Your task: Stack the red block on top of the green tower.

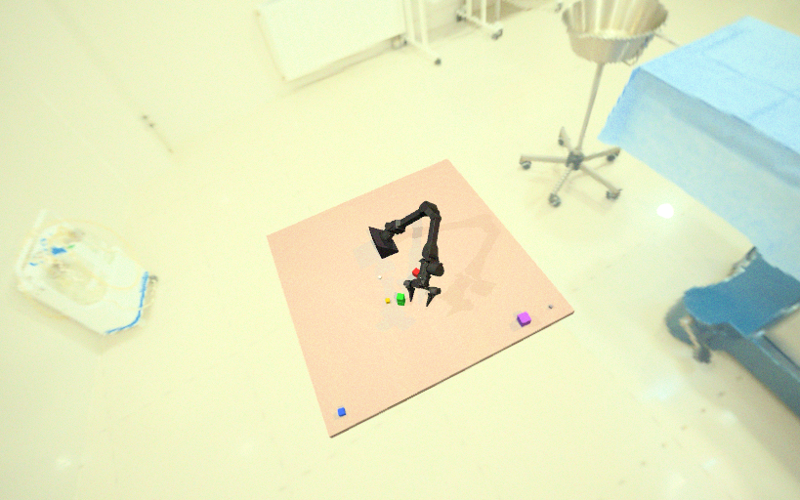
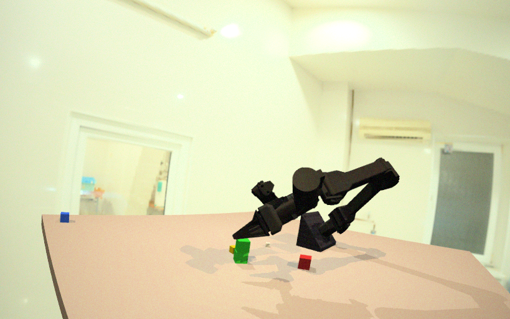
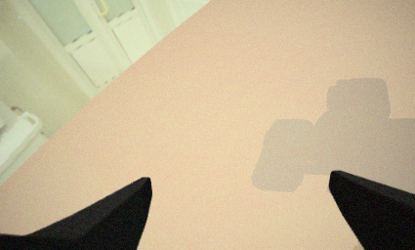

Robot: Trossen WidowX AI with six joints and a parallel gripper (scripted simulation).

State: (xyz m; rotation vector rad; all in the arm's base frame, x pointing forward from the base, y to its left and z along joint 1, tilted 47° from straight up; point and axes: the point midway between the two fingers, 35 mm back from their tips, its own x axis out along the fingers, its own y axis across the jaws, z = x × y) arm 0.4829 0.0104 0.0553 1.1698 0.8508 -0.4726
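Now: the red block 230 mm behind my gripper tip, 60 mm to the left of it and 90 mm below it. The rest, counted from my gripper tip: purple block (230 mm ahead, 450 mm to the left, 80 mm below); tiny white block (290 mm behind, 130 mm to the right, 100 mm below); small yellow block (130 mm behind, 140 mm to the right, 100 mm below).
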